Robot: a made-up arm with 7 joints. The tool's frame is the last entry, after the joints.
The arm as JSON. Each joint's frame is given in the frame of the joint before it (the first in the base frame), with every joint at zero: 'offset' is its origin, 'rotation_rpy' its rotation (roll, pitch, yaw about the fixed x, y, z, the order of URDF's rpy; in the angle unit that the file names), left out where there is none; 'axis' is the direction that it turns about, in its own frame. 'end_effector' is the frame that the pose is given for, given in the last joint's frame.
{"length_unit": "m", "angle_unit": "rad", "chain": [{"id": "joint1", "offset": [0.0, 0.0, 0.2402], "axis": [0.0, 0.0, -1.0]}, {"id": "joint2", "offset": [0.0, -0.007, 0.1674], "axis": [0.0, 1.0, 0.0]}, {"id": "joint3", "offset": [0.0, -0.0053, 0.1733], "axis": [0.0, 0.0, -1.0]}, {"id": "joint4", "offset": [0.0, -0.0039, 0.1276], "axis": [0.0, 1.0, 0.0]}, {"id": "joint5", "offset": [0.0, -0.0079, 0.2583], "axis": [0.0, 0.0, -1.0]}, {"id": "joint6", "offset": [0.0, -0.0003, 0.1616], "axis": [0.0, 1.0, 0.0]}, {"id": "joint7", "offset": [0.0, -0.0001, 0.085], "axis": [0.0, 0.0, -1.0]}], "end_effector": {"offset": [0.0, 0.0, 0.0], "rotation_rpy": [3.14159, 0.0, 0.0]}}
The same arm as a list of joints. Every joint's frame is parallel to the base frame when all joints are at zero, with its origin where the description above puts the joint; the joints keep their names.
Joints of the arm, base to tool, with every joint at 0 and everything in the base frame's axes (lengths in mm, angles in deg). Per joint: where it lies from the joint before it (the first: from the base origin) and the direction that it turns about. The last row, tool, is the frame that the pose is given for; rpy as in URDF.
joint1: axis 0 0 -1 offset 0 0 240.2
joint2: axis 0 1 0 offset 0 -7 167.4
joint3: axis 0 0 -1 offset 0 -5.3 173.3
joint4: axis 0 1 0 offset 0 -3.9 127.6
joint5: axis 0 0 -1 offset 0 -7.9 258.3
joint6: axis 0 1 0 offset 0 -0.3 161.6
joint7: axis 0 0 -1 offset 0 -0.1 85
tool: offset 0 0 0 rpy 180 0 0

